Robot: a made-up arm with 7 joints.
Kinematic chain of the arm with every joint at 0, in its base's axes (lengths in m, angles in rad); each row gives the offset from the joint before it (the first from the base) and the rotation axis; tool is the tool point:
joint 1: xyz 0 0 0.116 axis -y
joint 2: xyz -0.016 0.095 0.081 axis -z
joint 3: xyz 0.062 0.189 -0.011 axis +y
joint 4: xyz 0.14 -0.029 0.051 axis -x
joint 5: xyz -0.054 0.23 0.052 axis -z
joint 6: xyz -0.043 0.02 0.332 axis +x
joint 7: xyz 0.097 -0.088 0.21 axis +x
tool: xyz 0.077 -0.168 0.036
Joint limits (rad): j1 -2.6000..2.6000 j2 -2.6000..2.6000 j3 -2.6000..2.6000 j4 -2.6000..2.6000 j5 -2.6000..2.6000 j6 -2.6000..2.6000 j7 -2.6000..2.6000
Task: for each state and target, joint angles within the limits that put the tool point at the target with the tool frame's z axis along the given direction. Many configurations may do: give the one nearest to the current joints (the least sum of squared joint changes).
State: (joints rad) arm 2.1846 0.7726 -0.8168 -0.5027 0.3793 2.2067 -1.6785
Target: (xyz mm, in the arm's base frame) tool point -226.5 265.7 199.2 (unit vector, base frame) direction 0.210 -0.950 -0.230
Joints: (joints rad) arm 1.6868 -0.0833 -0.4569 -0.5689 0.4459 2.4208 -1.3555
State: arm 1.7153 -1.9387 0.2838 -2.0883 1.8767 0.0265 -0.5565
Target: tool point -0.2 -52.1 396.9 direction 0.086 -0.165 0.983
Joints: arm 2.1457 -1.7323 0.2020 -2.2317 1.2148 0.6758 -0.5039
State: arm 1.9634 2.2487 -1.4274 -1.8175 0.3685 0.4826 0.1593
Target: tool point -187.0 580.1 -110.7 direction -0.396 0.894 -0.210
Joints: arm 1.7354 2.5077 -1.1467 -1.2470 0.6793 0.0061 -0.3581
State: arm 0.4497 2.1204 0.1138 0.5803 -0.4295 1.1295 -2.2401
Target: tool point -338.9 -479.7 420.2 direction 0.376 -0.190 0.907
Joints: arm 0.3098 1.8801 0.5654 -0.5289 -0.4342 1.2370 -2.6000
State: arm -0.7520 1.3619 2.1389 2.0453 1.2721 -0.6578 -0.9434
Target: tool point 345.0 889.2 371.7 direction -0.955 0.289 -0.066
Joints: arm -0.1539 0.9521 2.6000 2.0298 1.0357 -0.7487 -1.2715
